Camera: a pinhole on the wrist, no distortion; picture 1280 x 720 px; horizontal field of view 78.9 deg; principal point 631.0 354.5 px. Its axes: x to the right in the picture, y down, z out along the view. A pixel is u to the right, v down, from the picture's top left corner.
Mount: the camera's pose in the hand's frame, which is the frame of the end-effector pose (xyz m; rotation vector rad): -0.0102 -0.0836 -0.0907 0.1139 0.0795 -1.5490
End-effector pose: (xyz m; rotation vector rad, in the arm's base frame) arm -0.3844 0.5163 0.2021 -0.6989 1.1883 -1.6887
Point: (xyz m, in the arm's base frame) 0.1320 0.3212 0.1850
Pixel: 100.4 348.9
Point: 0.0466 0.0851 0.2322
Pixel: 202.1 672.7
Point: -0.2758 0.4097 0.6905
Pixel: 1101.9 422.5
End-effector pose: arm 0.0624 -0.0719 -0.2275 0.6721 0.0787 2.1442
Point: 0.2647 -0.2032 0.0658
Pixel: 352.7 274.1
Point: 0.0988 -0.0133 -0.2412
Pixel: 383.2 668.3
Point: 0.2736 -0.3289 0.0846
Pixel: 237.5 136.4
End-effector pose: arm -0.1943 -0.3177 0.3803 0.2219 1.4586 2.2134
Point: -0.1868 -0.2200 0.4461
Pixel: 76.1 556.8
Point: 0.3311 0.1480 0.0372
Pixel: 1226.9 114.8
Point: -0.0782 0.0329 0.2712
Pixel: 859.2 539.4
